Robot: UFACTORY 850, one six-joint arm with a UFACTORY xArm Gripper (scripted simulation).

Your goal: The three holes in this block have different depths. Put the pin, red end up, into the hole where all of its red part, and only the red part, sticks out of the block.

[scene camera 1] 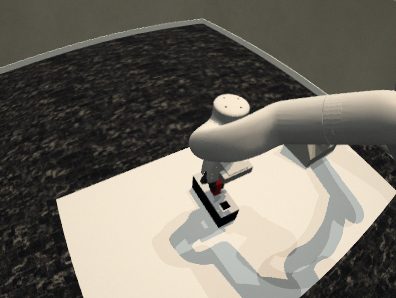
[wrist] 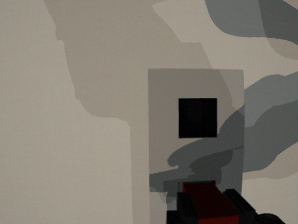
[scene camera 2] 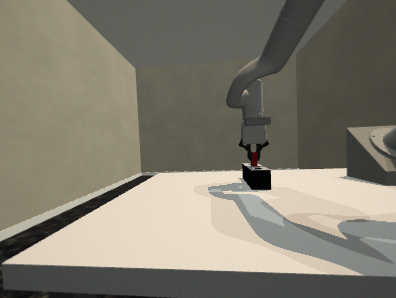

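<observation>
A black block [scene camera 1: 222, 208] is part of the scene, and the wrist view, too, has the block [wrist: 200, 138].
</observation>
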